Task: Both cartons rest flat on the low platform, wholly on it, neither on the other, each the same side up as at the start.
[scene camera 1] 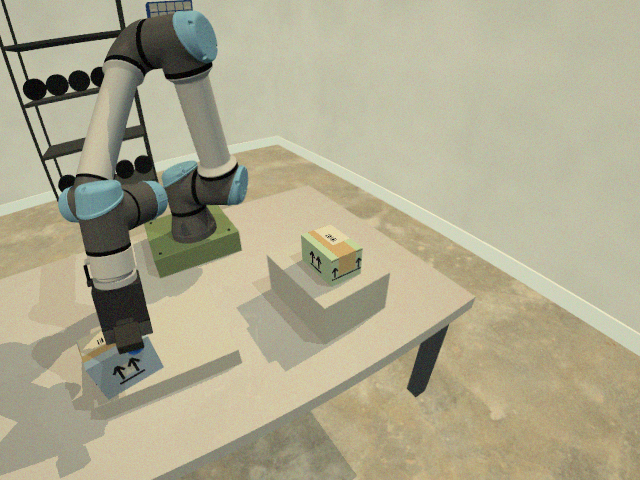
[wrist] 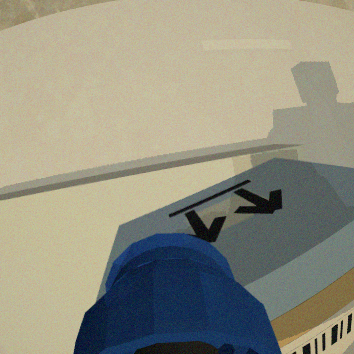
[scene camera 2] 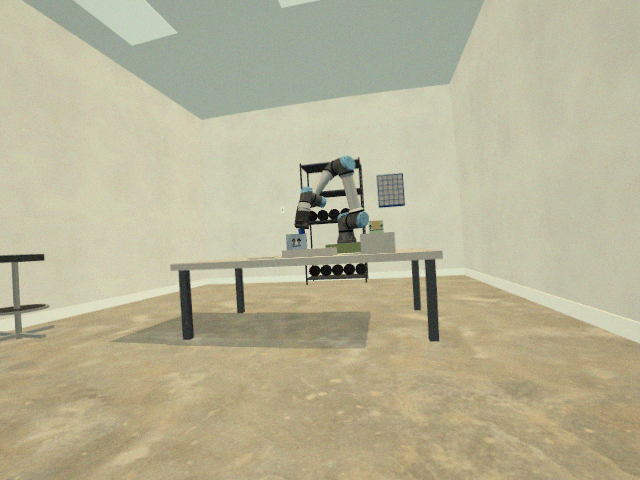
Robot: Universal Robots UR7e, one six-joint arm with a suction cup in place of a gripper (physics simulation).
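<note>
The blue carton stands on the low platform, near its left end in the first scene view, side arrows pointing up. The green carton rests on the taller block, also with arrows up. My gripper's blue suction cup is open and holds nothing. It is at the blue carton's top, near the arrow side. Whether it touches the top cannot be told. The arm hides part of that top in the first scene view.
The arm's green base stands on the table, behind the platform. The taller block is to the right of the platform, apart from it. A black shelf rack stands behind the table. A round stool is at the far left.
</note>
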